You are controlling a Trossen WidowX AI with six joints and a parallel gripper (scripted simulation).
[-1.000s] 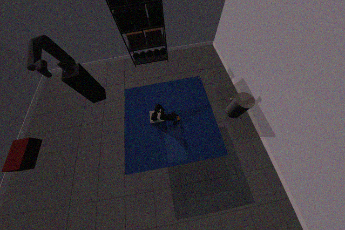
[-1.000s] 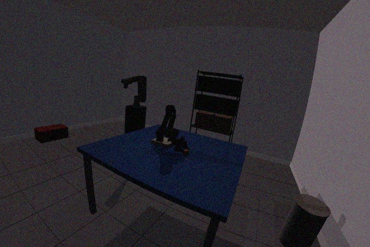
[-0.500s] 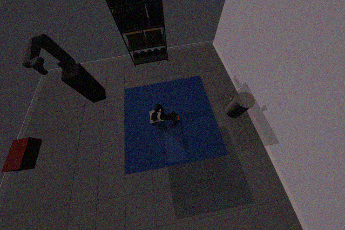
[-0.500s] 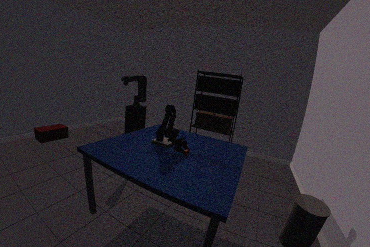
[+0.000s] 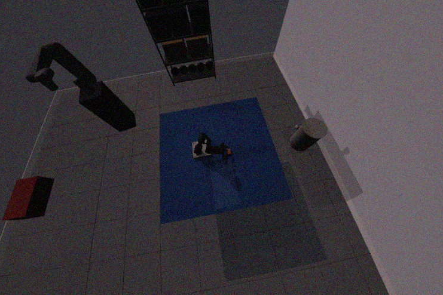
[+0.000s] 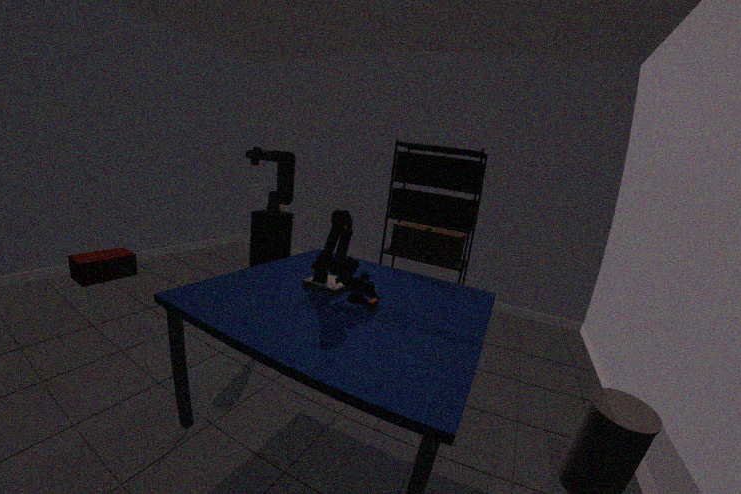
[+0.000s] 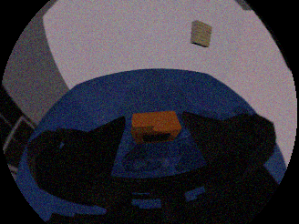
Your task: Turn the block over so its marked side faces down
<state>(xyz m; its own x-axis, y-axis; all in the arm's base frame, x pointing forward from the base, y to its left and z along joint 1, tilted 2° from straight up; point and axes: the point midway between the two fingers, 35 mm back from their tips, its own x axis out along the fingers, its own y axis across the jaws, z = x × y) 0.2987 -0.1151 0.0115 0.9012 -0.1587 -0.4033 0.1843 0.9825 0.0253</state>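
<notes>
Right now my gripper tip is 20 mm past the small orange block and 10 mm above it.
</notes>
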